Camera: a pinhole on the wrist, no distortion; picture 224 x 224 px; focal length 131.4 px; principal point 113.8 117.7 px. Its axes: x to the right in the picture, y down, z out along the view. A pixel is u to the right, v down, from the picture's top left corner.
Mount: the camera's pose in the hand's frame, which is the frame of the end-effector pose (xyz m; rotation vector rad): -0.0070 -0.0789 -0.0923 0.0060 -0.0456 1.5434
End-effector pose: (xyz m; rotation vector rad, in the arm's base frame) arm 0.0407 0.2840 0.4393 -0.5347 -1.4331 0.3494
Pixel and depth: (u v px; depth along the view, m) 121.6 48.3 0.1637
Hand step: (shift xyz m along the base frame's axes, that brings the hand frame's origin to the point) -0.0708 -0.0138 0.1088
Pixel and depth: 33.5 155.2 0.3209
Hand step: -0.2552 -0.2655 0.0712
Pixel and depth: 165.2 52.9 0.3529
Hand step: -0.2435 0.1589 0.1259
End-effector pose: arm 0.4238 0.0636 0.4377 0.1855 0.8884 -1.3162
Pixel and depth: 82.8 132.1 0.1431
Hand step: -0.0811 -0.0420 0.0921
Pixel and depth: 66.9 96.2 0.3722
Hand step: -0.0745 -0.2583 0.2383
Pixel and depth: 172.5 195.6 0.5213
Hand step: 0.3297 0.0352 0.4463
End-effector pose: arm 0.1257 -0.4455 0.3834 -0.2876 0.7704 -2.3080
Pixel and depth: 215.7 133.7 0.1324
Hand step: 0.0454 -0.0153 0.0227
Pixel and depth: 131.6 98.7 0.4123
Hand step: 0.0751 -0.1514 0.2813
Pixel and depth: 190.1 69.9 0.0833
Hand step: -0.0377 0.0084 0.0150
